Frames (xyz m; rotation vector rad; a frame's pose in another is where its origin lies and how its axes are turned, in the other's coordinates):
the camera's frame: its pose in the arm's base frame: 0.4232 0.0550 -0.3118 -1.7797 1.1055 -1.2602
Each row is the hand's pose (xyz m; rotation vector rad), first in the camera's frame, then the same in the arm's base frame.
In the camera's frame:
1: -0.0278 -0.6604 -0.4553 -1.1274 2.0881 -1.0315
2: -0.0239 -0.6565 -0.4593 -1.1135 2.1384 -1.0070
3: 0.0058 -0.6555 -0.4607 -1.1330 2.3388 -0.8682
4: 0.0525 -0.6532 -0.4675 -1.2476 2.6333 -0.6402
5: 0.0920 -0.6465 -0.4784 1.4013 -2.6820 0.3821
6: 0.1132 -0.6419 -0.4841 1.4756 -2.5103 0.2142
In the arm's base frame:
1: 0.1502 0.3231 0.3937 0.2599 -0.7145 1.3682
2: 0.1461 0.3178 0.3929 0.2100 -0.7227 1.3751
3: 0.1495 0.2902 0.4036 0.0033 -0.7843 1.3348
4: 0.1504 0.2463 0.4210 -0.3054 -0.8558 1.1780
5: 0.1450 0.2069 0.4331 -0.5371 -0.9069 0.9273
6: 0.1420 0.1854 0.4386 -0.6208 -0.9467 0.7400

